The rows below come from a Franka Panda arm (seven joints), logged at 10 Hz.
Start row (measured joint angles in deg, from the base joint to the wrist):
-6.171 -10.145 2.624 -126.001 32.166 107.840 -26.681
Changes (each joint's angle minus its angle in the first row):
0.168 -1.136 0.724 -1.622 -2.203 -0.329 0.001
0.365 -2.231 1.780 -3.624 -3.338 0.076 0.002
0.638 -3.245 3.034 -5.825 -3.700 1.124 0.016
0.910 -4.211 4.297 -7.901 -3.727 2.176 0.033
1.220 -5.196 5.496 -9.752 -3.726 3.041 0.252
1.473 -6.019 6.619 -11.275 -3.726 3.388 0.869
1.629 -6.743 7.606 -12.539 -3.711 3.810 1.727
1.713 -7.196 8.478 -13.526 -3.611 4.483 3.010
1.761 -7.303 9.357 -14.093 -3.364 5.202 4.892
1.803 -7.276 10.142 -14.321 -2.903 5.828 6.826
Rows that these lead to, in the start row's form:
-6.003 -11.281 3.348 -127.623 29.963 107.511 -26.680
-5.806 -12.376 4.404 -129.625 28.828 107.916 -26.679
-5.533 -13.390 5.658 -131.826 28.466 108.964 -26.665
-5.261 -14.356 6.921 -133.902 28.439 110.016 -26.648
-4.951 -15.341 8.120 -135.753 28.440 110.881 -26.429
-4.698 -16.164 9.243 -137.276 28.440 111.228 -25.812
-4.542 -16.888 10.230 -138.540 28.455 111.650 -24.954
-4.458 -17.341 11.102 -139.527 28.555 112.323 -23.671
-4.410 -17.448 11.981 -140.094 28.802 113.042 -21.789
-4.368 -17.421 12.766 -140.322 29.263 113.668 -19.855

